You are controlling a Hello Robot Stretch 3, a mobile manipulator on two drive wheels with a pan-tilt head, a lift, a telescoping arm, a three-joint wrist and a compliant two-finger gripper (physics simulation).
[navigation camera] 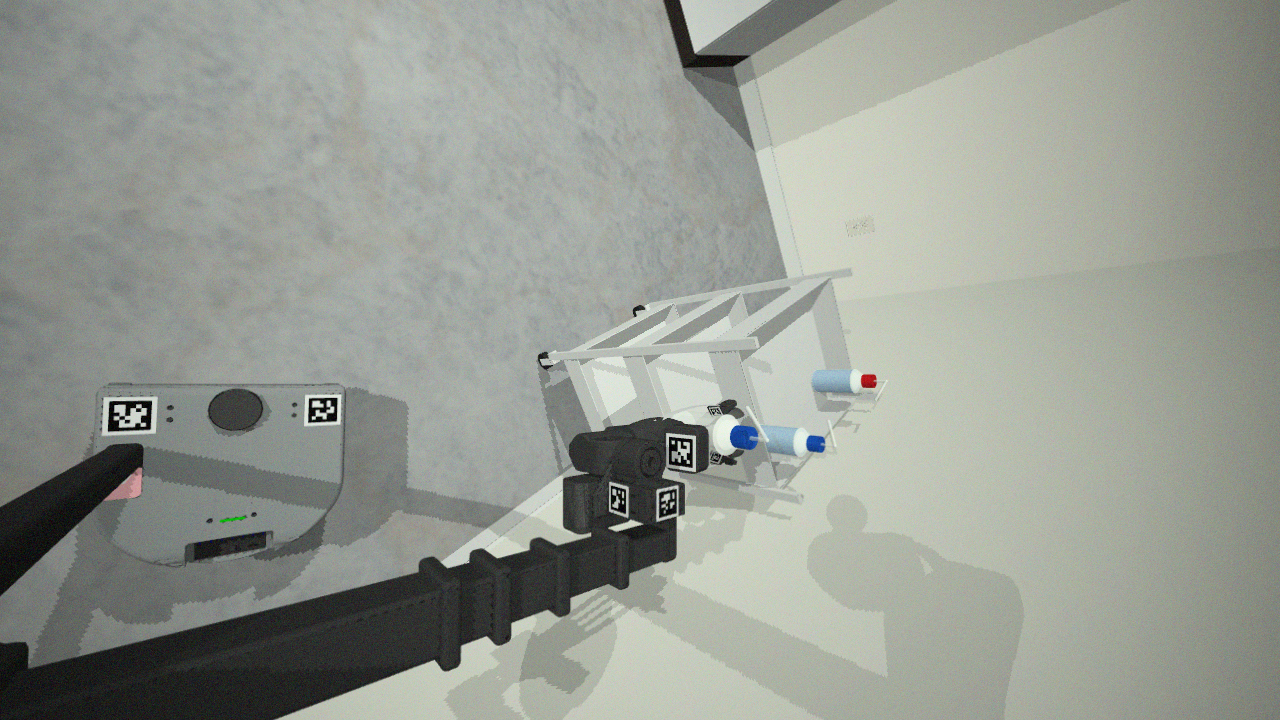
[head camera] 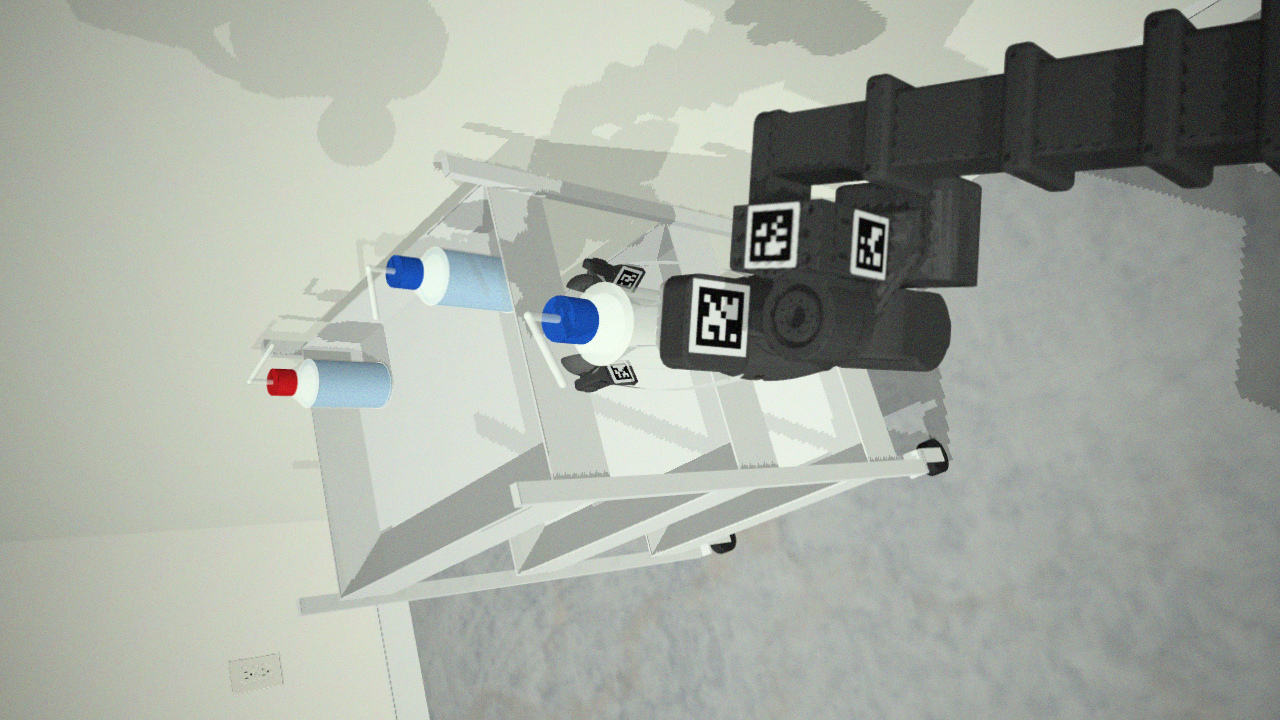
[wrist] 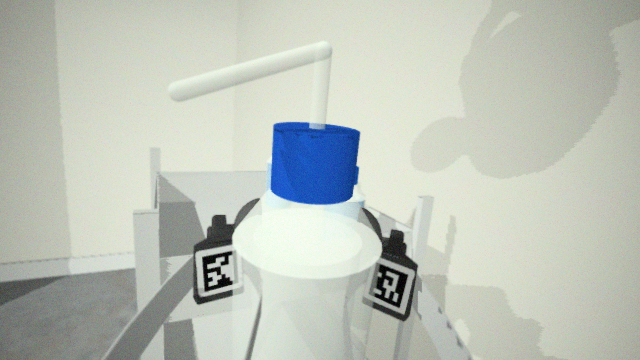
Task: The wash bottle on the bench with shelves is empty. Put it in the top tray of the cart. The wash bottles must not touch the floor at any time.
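Places are measured from the robot's base along level axes (x ahead, y left, z up), in metres.
Pixels of known places: gripper, fingertip midpoint: (wrist: 307, 229); robot's base, link origin: (navigation camera: 236, 407).
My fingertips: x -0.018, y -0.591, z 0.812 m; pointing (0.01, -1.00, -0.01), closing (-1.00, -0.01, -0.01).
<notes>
Ahead of a thing's pixels: the offset from my fingertips to its middle. "pt": to the spot under its first point.
My gripper (head camera: 588, 324) (navigation camera: 726, 433) (wrist: 307, 229) is shut on the empty clear wash bottle {dy +0.052, dx +0.008, dz +0.002 m} (head camera: 570, 319) (navigation camera: 742, 437) (wrist: 316, 162), which has a blue cap and a bent white spout. The bottle is upright. In the head view it overlaps the front wall of the top tray {pt dy -0.129, dx +0.093, dz -0.118 m} (head camera: 572, 429) (navigation camera: 732, 376) of the white cart (head camera: 716, 480) (navigation camera: 662, 349) (wrist: 146, 260); whether its base is over the tray or in front of it is hard to tell. The wrist and fingers hide most of its lower body. The bench with shelves does not show.
A light blue bottle with a blue cap {dy -0.281, dx -0.037, dz -0.062 m} (head camera: 469, 279) (navigation camera: 785, 440) and one with a red cap {dy -0.537, dx +0.070, dz -0.062 m} (head camera: 344, 383) (navigation camera: 834, 380) stand in the top tray. A wall is behind and beside the cart. My base (navigation camera: 223, 438) is on the floor. Dark-edged furniture (navigation camera: 687, 40) shows at the top.
</notes>
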